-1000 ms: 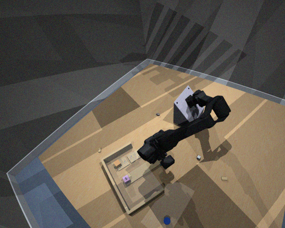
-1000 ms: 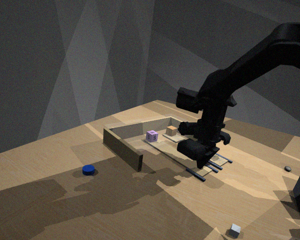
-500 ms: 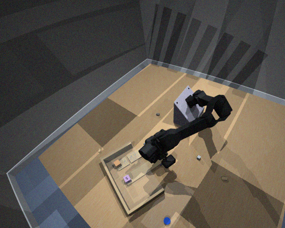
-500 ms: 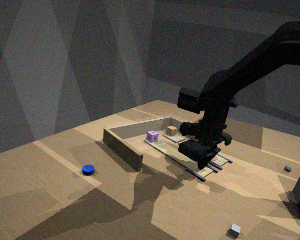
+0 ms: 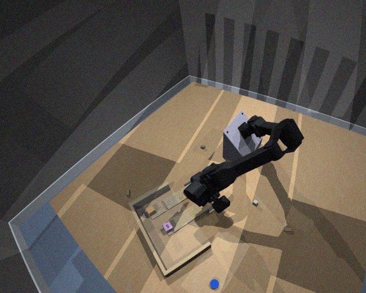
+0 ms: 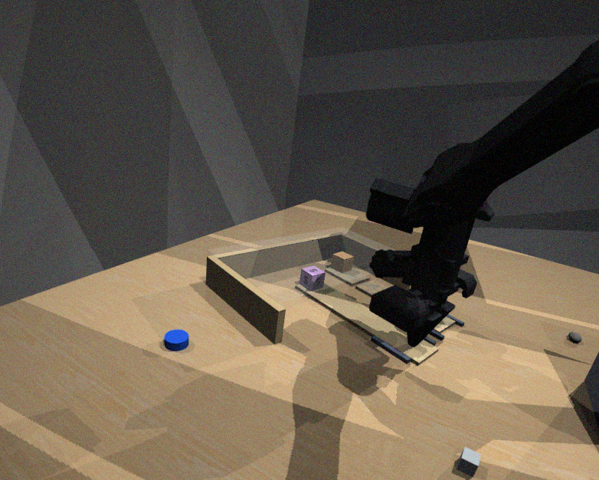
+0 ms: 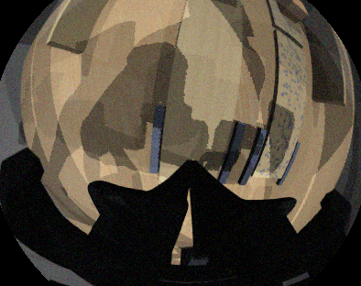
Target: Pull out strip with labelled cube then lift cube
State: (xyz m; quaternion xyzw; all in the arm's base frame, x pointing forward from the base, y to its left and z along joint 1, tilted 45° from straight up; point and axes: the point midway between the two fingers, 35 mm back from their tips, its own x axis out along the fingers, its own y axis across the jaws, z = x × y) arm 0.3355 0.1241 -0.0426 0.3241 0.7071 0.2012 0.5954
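My gripper tip is 11 cm to the left of the speckled strip and 5 cm short of it. Round my gripper tip: blue disc: 24 cm ahead, 22 cm to the left; then pebble: 22 cm to the right, 22 cm behind.
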